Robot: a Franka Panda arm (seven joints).
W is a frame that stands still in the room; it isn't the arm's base.
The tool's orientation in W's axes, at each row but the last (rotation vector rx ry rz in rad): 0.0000, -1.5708, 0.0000; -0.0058, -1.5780, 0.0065; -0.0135, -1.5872, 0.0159; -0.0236, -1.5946, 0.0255; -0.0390, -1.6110, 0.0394; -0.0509, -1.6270, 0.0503; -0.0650, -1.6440, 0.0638; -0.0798, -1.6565, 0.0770; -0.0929, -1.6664, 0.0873
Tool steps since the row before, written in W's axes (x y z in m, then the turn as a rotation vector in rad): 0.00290, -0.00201, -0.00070, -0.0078, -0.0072, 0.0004; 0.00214, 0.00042, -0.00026, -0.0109, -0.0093, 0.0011; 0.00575, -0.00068, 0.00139, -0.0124, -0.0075, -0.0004; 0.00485, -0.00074, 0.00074, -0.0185, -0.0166, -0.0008; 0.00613, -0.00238, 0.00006, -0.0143, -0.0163, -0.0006; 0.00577, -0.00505, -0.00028, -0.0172, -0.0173, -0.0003; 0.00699, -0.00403, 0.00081, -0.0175, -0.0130, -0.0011; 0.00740, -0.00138, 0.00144, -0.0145, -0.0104, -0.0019; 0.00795, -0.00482, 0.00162, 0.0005, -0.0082, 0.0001
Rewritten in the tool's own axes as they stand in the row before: -0.00070, -0.00201, -0.00290, 0.0004, -0.0072, 0.0078; -0.00027, 0.00042, -0.00214, 0.0011, -0.0093, 0.0109; 0.00128, -0.00071, -0.00577, -0.0003, -0.0075, 0.0124; 0.00060, -0.00077, -0.00487, -0.0009, -0.0166, 0.0185; -0.00031, -0.00238, -0.00612, -0.0008, -0.0163, 0.0143; -0.00093, -0.00501, -0.00574, -0.0004, -0.0173, 0.0172; -0.00004, -0.00406, -0.00702, -0.0009, -0.0129, 0.0176; 0.00065, -0.00147, -0.00749, -0.0016, -0.0103, 0.0146; 0.00029, -0.00490, -0.00806, -0.0009, -0.0082, -0.0005
